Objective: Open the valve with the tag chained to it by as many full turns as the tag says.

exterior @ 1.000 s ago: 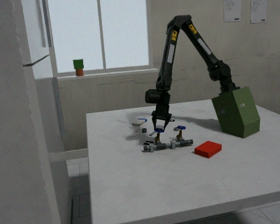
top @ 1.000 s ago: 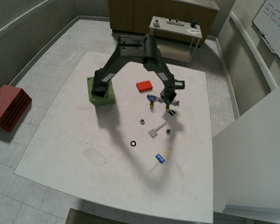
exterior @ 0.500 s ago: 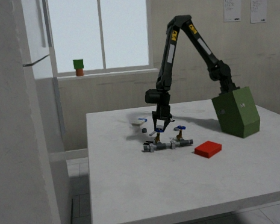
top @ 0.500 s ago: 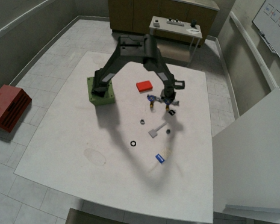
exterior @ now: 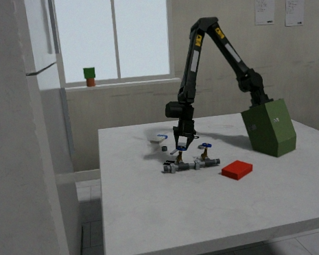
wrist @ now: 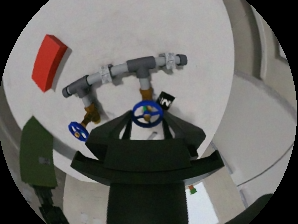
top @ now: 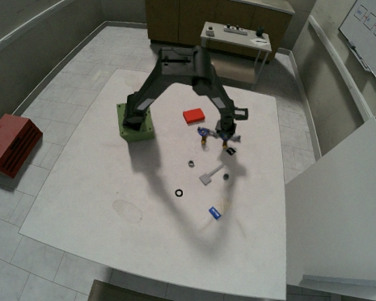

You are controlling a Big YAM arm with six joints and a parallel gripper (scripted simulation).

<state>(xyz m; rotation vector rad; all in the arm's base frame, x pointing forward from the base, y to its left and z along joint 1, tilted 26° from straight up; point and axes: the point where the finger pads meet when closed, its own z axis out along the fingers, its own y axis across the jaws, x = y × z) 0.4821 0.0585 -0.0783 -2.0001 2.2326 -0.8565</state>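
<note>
Now: the small black tag 8 cm below my hand, 5 cm ahead of it and 3 cm to the right of it. Round my hand: grey paddle-shaped tool (20 cm to the right, 8 cm below, 5 cm behind); red block (20 cm behind, 17 cm to the left, 7 cm below); blue card (37 cm to the right, 8 cm below, 2 cm ahead).
</note>
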